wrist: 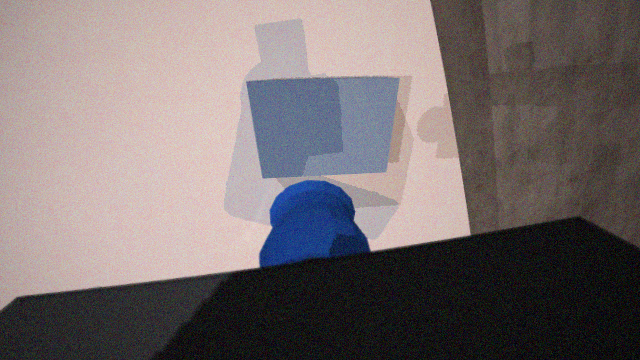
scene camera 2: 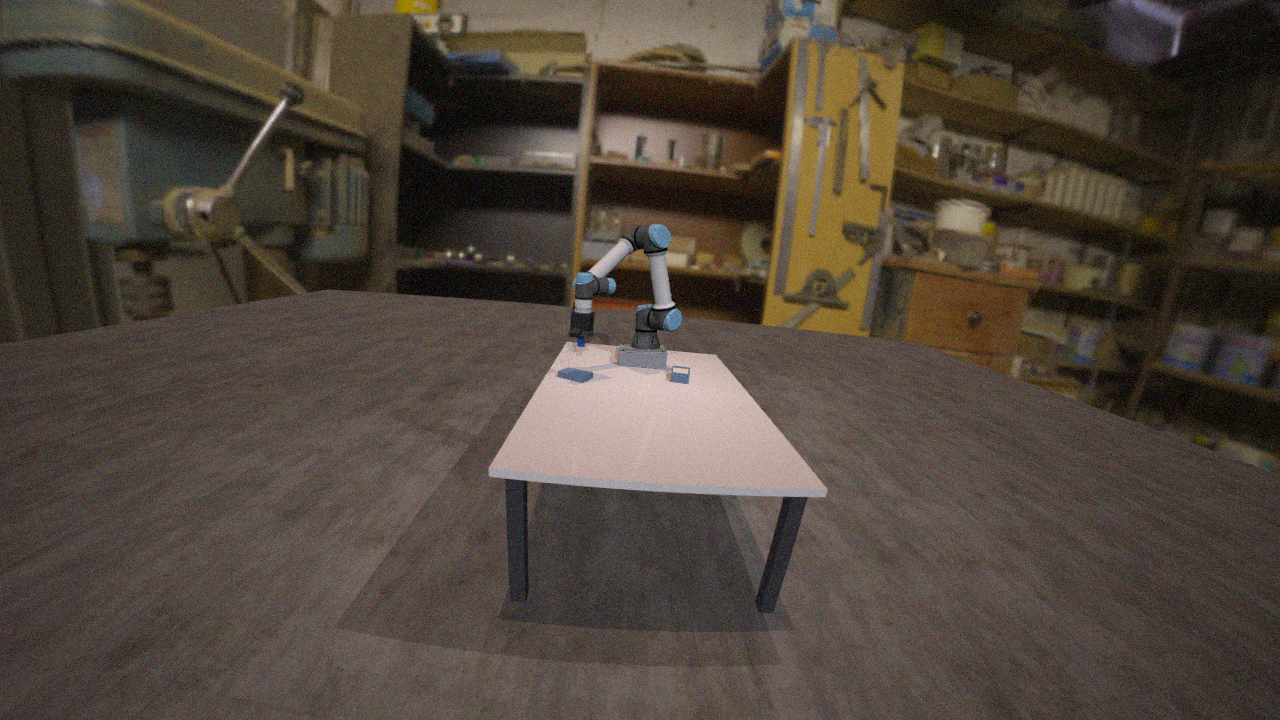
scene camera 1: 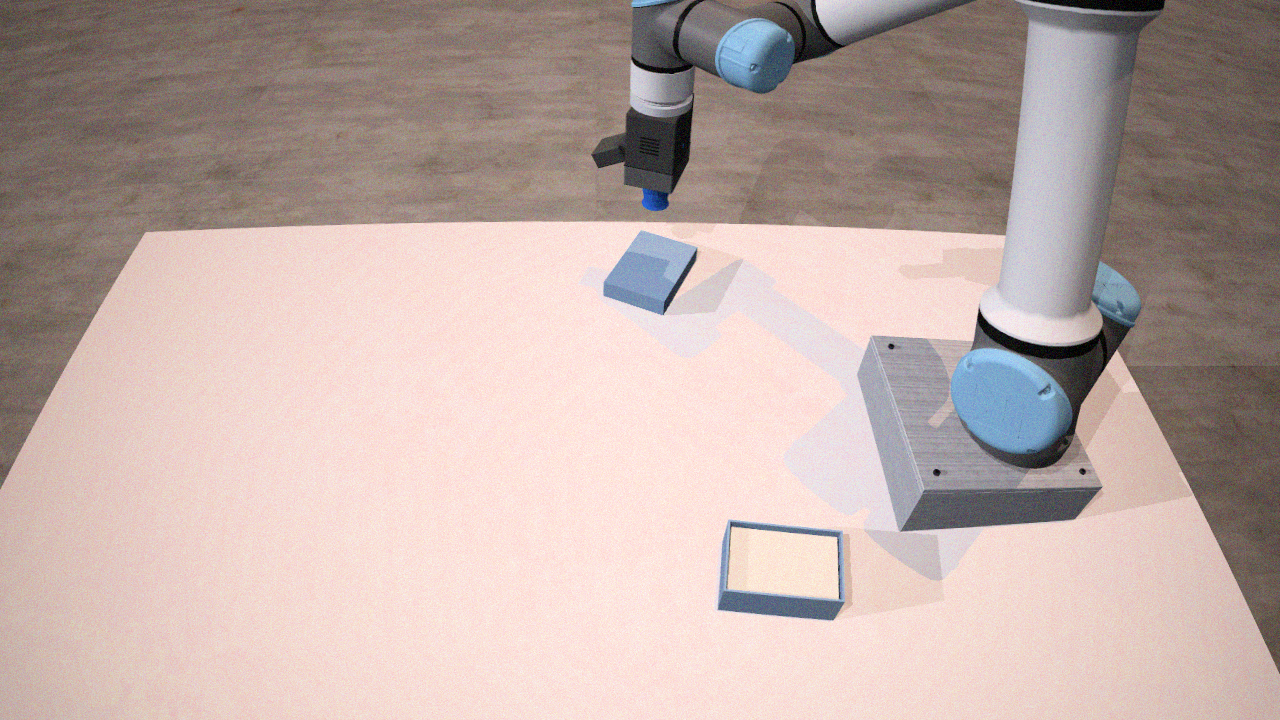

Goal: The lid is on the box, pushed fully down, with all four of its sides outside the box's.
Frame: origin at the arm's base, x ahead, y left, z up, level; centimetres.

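Seen in the pictures: end effector, tool point: (wrist: 312, 218) (scene camera 2: 580, 345) (scene camera 1: 655, 202); arm's base, origin of the base link: (scene camera 2: 645, 347).
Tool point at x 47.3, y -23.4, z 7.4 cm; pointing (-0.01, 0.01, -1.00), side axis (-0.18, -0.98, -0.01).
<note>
Pixels of each thing's middle, then the offset from my tool point to it. Level surfaces: height alone.
- blue lid, body centre: (wrist: 323, 128) (scene camera 1: 651, 270) (scene camera 2: 575, 374) dz -13.4, dx +0.0, dy -1.7 cm
- blue box, body centre: (scene camera 1: 781, 570) (scene camera 2: 680, 374) dz -12.4, dx -19.5, dy +44.2 cm
- table, its level: dz -14.7 cm
The blue lid (scene camera 1: 646, 273) (scene camera 2: 574, 375) (wrist: 320, 127) lies flat on the table, closed side up, near the table's far edge in scene camera 1. The blue box (scene camera 1: 778, 605) (scene camera 2: 680, 380) stands open side up, well apart from the lid, near the front right in scene camera 1; its inside shows a pale cream surface. My gripper, a blue suction cup (scene camera 1: 655, 204) (scene camera 2: 580, 342) (wrist: 312, 200), hangs in the air above the lid's area, apart from it, and holds nothing. The box does not show in the wrist view. The lid's underside is hidden.
The arm's grey metal base block (scene camera 1: 895, 429) (scene camera 2: 641, 358) stands on the table (scene camera 1: 358, 447) (scene camera 2: 653, 447), to the right of the lid and behind the box in scene camera 1. The table's far edge runs close behind the lid. Arm shadows fall across the lid.
</note>
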